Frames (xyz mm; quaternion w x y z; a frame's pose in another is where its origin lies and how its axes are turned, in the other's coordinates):
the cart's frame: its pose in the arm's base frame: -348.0 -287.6 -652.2 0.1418 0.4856 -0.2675 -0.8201
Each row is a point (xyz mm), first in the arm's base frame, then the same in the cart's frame.
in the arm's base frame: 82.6 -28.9 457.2
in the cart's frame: -1137.0 416.5 129.7
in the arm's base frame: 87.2 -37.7 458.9
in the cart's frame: -1136.2 424.6 123.7
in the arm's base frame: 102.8 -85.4 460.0
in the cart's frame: -1121.1 463.7 96.2
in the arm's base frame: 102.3 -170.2 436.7
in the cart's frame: -1062.3 519.6 62.1
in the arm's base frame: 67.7 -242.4 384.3
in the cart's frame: -972.1 549.3 50.3
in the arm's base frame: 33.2 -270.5 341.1
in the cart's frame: -910.3 548.2 55.3
